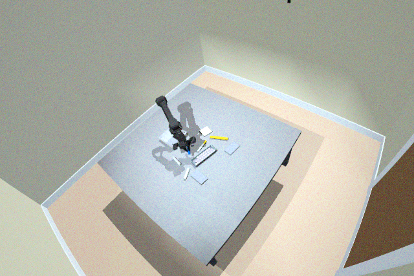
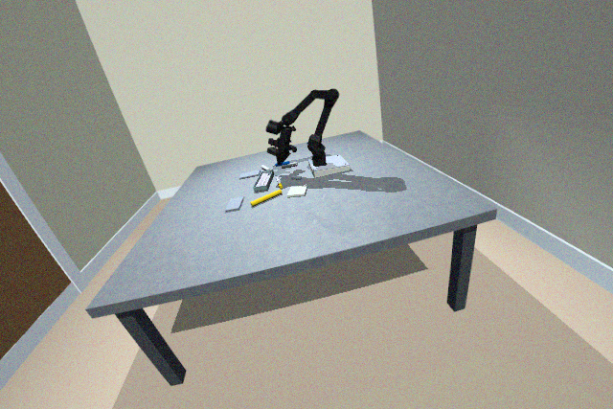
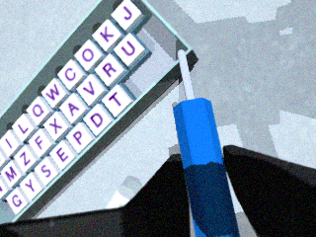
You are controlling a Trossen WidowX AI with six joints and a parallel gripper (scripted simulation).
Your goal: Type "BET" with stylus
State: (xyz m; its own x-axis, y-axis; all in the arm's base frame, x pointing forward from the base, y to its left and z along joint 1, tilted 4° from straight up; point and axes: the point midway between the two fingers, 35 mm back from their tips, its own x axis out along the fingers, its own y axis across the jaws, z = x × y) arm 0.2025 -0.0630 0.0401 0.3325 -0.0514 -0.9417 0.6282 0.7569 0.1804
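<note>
Right now the grey stylus tip is 4 cm ahead of my gripper tip, 3 cm to the right of it and 1 cm below it. The rest, counted from my gripper tip: stylus: 1 cm to the right, 1 cm ahead; then white pad: 27 cm to the left, 7 cm behind, 6 cm below; then yellow marker: 27 cm to the left, 7 cm ahead, 5 cm below.
</note>
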